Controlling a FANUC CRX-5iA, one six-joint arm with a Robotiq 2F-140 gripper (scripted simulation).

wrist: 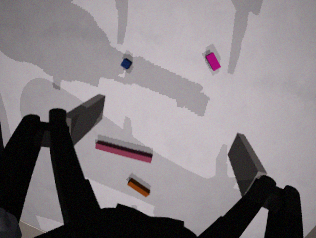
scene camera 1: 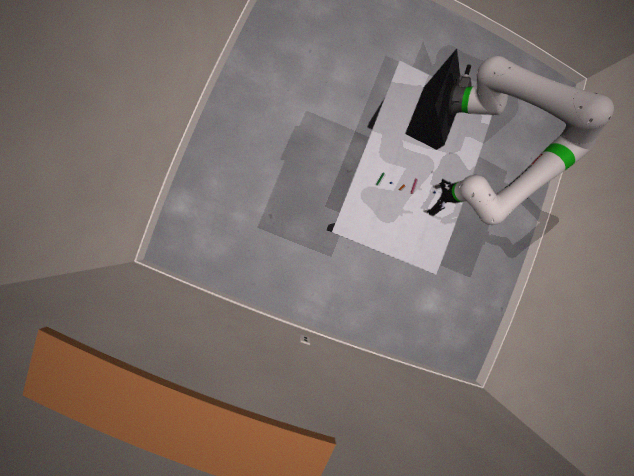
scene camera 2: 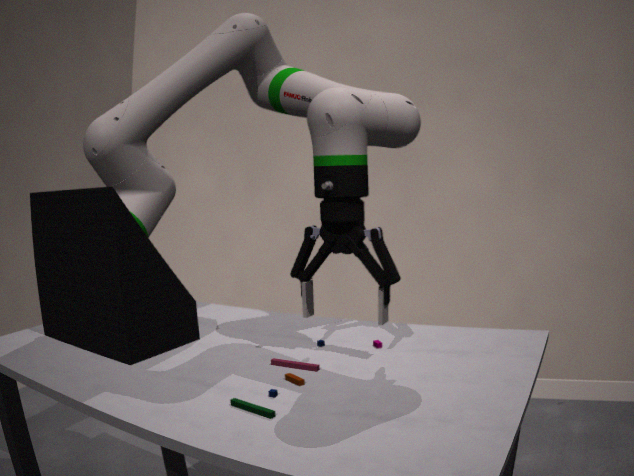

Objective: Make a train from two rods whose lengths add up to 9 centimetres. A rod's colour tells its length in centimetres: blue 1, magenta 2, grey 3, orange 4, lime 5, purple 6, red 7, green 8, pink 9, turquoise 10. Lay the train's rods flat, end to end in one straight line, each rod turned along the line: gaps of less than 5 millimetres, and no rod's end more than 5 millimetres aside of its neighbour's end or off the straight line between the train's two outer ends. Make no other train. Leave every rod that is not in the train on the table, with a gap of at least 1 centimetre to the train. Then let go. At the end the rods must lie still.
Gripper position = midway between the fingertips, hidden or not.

In view: my gripper (scene camera 2: pixel 345 319).
My gripper is seen too in the wrist view (wrist: pixel 168 125).
